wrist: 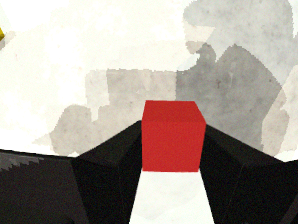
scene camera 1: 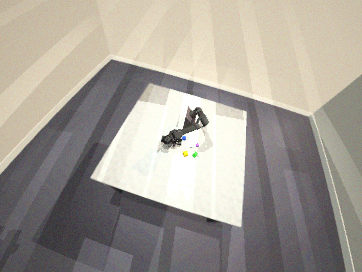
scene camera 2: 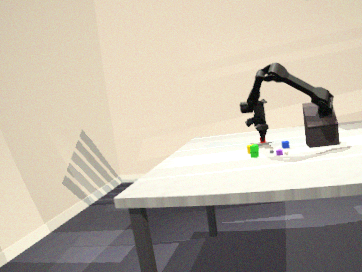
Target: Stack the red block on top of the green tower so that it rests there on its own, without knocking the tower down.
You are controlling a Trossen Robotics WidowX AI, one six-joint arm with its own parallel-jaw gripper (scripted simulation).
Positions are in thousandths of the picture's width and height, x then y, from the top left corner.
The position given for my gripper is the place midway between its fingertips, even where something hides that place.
Observation:
My gripper (wrist: 569,574) carries a red block (wrist: 582,592).
Scene camera 1 misses the red block, which is hidden by my gripper.

